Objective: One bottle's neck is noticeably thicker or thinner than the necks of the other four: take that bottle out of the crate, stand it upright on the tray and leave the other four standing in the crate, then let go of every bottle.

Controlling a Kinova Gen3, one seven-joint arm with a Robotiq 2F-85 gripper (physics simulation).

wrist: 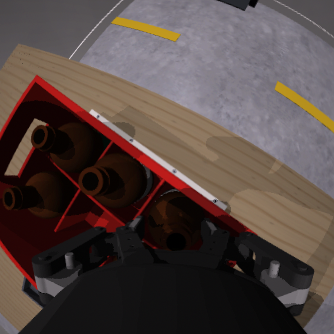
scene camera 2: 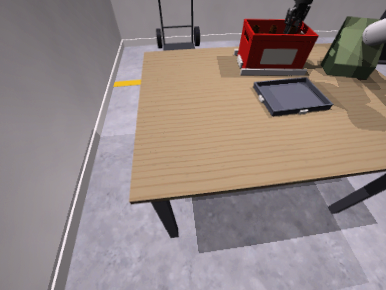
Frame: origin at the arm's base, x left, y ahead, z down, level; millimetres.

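Seen in the pictures: gripper, fingertip midpoint: (wrist: 172,225) (scene camera 2: 289,32); arm's base at its link origin: (scene camera 2: 373,34).
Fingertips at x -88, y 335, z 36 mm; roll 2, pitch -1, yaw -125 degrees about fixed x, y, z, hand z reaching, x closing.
Offsets run from my fingertips to a thing's top centre. "spot": to the spot under its first point. Level surfaces: height alone.
The red crate @(dx +51, dy +82, dz -41 mm) (scene camera 2: 251,55) (wrist: 67,101) stands near the table's back edge. In the wrist view, four brown bottles show: a far-left bottle @(dx +11, dy +170, dz -29 mm) (wrist: 75,145), a middle bottle @(dx +7, dy +87, dz -29 mm) (wrist: 120,175), a lower-left bottle @(dx +97, dy +166, dz -29 mm) (wrist: 44,195) and a right bottle @(dx +2, dy -6, dz -29 mm) (wrist: 172,212). All stand in crate compartments. A fifth bottle is not visible; my gripper hides part of the crate. My gripper (scene camera 2: 290,30) (wrist: 172,225) is open, with its fingertips on either side of the right bottle's neck, apart from it. Neck thickness is hard to compare. The dark tray @(spot: dx +315, dy +43, dz +129 mm) (scene camera 2: 292,95) lies in front of the crate, no bottle on it.
Light strips (scene camera 2: 274,72) (wrist: 174,171) run along the crate's base. A green faceted object (scene camera 2: 350,50) stands right of the crate, close to a white arm part (scene camera 2: 376,32). A hand truck (scene camera 2: 178,46) stands on the floor behind the table @(dz +134 mm) (scene camera 2: 200,125).
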